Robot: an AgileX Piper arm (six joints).
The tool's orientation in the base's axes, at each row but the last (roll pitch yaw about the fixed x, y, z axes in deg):
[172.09 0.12 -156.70]
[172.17 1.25 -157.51]
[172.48 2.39 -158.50]
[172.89 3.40 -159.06]
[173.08 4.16 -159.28]
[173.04 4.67 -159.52]
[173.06 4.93 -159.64]
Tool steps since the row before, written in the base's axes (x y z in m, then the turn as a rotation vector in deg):
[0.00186 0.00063 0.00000 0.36 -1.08 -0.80]
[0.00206 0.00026 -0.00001 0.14 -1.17 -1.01]
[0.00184 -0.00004 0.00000 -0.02 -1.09 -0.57]
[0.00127 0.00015 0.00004 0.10 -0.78 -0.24]
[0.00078 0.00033 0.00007 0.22 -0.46 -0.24]
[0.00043 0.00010 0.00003 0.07 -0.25 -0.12]
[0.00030 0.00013 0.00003 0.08 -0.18 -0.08]
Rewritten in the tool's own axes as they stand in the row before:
[-0.00196 -0.00016 -0.00002 0.10 -1.23 0.64]
[-0.00200 -0.00055 -0.00002 0.34 -1.26 0.84]
[-0.00170 -0.00071 -0.00002 0.44 -1.07 0.42]
[-0.00124 -0.00032 -0.00001 0.20 -0.79 0.13]
[-0.00085 0.00003 0.00000 -0.03 -0.53 0.18]
[-0.00044 -0.00006 0.00000 0.03 -0.27 0.09]
[-0.00033 0.00002 0.00000 -0.01 -0.20 0.06]

